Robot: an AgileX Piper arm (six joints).
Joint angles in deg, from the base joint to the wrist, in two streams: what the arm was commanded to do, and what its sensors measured. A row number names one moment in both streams.
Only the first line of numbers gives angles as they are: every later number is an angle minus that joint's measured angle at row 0.
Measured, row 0:
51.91 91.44 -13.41 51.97 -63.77 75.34
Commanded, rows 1 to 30:
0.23 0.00 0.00 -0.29 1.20 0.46
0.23 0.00 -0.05 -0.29 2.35 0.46
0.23 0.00 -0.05 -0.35 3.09 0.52
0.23 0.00 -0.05 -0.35 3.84 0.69
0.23 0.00 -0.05 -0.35 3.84 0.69
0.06 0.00 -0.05 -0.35 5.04 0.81
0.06 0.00 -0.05 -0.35 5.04 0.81
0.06 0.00 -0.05 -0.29 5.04 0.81
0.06 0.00 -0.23 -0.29 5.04 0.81
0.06 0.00 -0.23 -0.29 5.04 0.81
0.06 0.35 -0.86 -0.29 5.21 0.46
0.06 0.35 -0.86 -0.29 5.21 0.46
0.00 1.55 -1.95 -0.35 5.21 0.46
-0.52 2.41 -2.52 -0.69 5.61 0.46
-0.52 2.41 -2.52 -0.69 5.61 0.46
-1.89 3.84 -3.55 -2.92 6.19 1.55
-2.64 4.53 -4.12 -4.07 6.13 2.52
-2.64 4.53 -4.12 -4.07 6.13 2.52
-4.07 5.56 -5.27 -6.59 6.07 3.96
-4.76 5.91 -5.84 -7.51 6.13 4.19
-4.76 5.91 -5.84 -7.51 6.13 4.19
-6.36 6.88 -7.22 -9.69 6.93 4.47
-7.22 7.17 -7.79 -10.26 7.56 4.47
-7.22 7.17 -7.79 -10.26 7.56 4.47
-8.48 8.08 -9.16 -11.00 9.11 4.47
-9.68 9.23 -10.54 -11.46 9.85 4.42
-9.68 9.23 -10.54 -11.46 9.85 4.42
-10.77 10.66 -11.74 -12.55 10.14 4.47
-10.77 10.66 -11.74 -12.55 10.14 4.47
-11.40 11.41 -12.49 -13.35 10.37 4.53
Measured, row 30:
-9.85 9.86 -10.60 -11.06 9.34 4.30
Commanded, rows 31 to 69:
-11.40 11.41 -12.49 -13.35 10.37 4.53
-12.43 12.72 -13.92 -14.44 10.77 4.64
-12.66 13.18 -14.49 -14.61 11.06 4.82
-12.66 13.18 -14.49 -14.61 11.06 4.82
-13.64 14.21 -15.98 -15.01 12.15 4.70
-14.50 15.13 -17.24 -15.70 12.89 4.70
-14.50 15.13 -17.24 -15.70 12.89 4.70
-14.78 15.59 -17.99 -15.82 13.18 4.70
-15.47 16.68 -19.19 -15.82 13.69 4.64
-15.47 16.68 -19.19 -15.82 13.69 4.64
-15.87 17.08 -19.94 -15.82 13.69 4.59
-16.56 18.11 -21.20 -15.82 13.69 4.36
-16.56 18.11 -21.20 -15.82 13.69 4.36
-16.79 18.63 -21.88 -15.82 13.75 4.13
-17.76 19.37 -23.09 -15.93 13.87 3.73
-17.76 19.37 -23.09 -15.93 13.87 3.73
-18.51 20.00 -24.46 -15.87 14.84 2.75
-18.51 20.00 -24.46 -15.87 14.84 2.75
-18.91 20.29 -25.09 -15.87 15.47 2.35
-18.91 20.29 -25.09 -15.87 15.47 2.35
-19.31 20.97 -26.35 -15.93 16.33 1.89
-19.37 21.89 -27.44 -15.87 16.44 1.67
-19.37 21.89 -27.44 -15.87 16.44 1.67
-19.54 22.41 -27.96 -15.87 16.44 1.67
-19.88 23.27 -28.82 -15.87 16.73 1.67
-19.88 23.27 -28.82 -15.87 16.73 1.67
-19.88 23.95 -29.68 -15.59 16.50 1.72
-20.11 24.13 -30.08 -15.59 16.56 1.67
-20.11 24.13 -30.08 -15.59 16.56 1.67
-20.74 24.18 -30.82 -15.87 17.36 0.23
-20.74 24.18 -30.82 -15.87 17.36 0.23
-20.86 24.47 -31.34 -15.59 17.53 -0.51
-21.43 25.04 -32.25 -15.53 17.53 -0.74
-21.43 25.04 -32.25 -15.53 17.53 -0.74
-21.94 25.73 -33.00 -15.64 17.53 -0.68
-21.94 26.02 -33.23 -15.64 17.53 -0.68
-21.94 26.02 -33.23 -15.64 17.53 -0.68
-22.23 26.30 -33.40 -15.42 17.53 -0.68
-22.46 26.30 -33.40 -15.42 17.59 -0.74
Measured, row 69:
-21.83 26.13 -32.77 -15.42 17.02 0.41
